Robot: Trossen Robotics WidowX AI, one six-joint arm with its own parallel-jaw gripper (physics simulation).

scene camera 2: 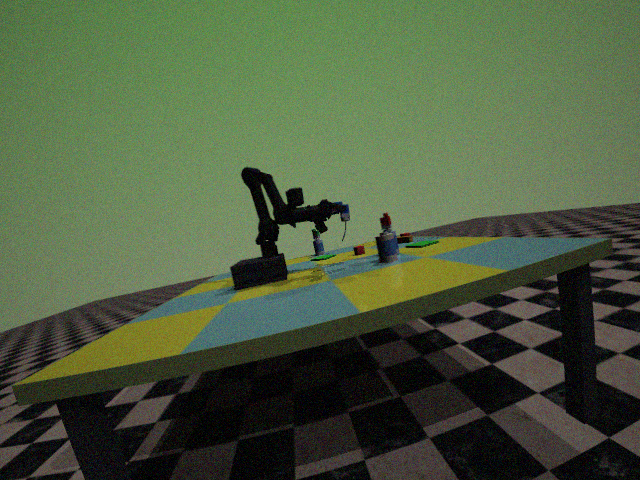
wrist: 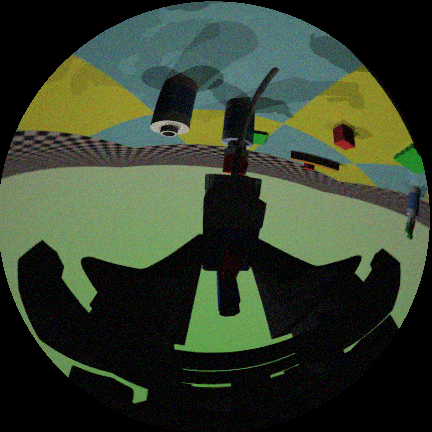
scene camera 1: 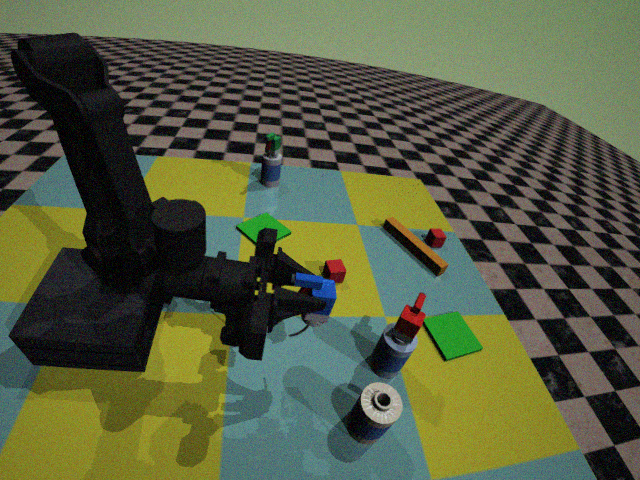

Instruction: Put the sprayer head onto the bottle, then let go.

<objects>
a blue bottle (wrist: 172,113): on the table
</objects>
